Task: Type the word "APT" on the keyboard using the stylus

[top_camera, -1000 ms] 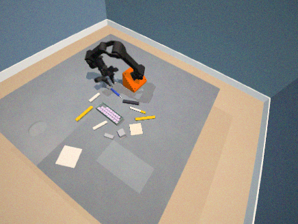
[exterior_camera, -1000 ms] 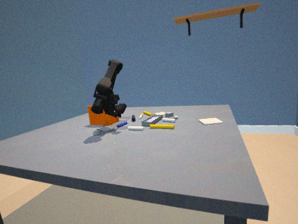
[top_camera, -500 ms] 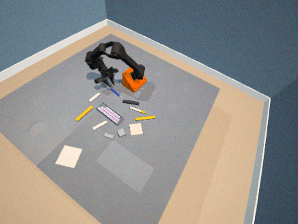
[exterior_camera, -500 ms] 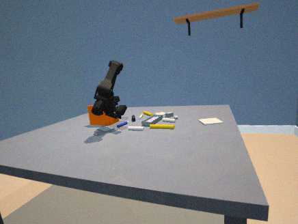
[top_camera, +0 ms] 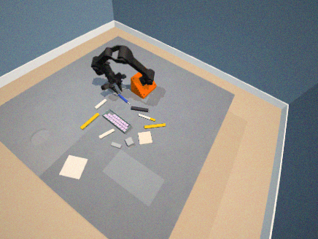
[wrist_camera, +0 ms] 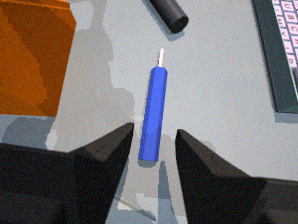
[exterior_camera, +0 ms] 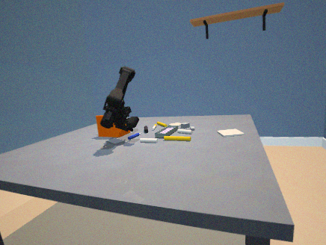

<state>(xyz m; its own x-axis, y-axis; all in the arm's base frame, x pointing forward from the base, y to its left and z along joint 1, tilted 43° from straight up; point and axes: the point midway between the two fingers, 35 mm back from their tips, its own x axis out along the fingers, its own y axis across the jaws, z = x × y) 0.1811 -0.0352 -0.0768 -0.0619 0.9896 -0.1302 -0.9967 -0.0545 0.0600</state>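
Now: gripper tip 60 mm to the right of the blue stylus and 40 mm above it. The rest, counted from my gripper tip: grey tile 80 mm to the right, 50 mm behind, 40 mm below; then stylus tip 90 mm to the left, 40 mm below; then dark bar 180 mm to the left, 30 mm below, 20 mm behind.
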